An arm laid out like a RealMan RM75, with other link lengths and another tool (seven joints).
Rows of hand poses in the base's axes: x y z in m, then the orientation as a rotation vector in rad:
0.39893, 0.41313, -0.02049, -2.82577, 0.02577, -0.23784
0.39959, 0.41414, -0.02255, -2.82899, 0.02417, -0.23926
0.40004, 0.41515, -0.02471, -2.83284, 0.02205, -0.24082
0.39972, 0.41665, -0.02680, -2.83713, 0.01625, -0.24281
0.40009, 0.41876, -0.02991, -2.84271, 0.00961, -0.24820
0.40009, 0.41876, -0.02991, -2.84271, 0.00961, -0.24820
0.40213, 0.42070, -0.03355, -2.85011, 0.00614, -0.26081
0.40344, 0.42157, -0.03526, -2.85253, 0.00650, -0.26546
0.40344, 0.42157, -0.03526, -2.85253, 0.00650, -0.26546
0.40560, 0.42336, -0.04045, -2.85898, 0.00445, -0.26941
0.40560, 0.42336, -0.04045, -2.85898, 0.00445, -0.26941
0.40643, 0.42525, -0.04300, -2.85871, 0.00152, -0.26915
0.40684, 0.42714, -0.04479, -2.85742, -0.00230, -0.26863
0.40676, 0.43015, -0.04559, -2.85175, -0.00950, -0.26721
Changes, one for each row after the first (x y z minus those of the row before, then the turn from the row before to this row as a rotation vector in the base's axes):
0.00066, 0.00101, -0.00206, -0.00339, -0.00093, 0.00072
0.00045, 0.00101, -0.00216, -0.00406, -0.00104, 0.00101
-0.00032, 0.00150, -0.00209, -0.00473, -0.00168, 0.00345
0.00037, 0.00211, -0.00311, -0.00634, -0.00400, 0.00355
0.00000, 0.00000, 0.00000, 0.00000, 0.00000, 0.00000
0.00204, 0.00194, -0.00364, -0.00858, -0.00848, 0.00047
0.00131, 0.00087, -0.00171, -0.00277, -0.00298, -0.00092
0.00000, 0.00000, 0.00000, 0.00000, 0.00000, 0.00000
0.00216, 0.00179, -0.00519, -0.00686, -0.00246, 0.00046
0.00000, 0.00000, 0.00000, 0.00000, 0.00000, 0.00000
0.00083, 0.00189, -0.00255, 0.00010, -0.00011, 0.00204
0.00041, 0.00189, -0.00179, 0.00108, -0.00008, 0.00276
-0.00008, 0.00301, -0.00080, 0.00527, -0.00006, 0.00554

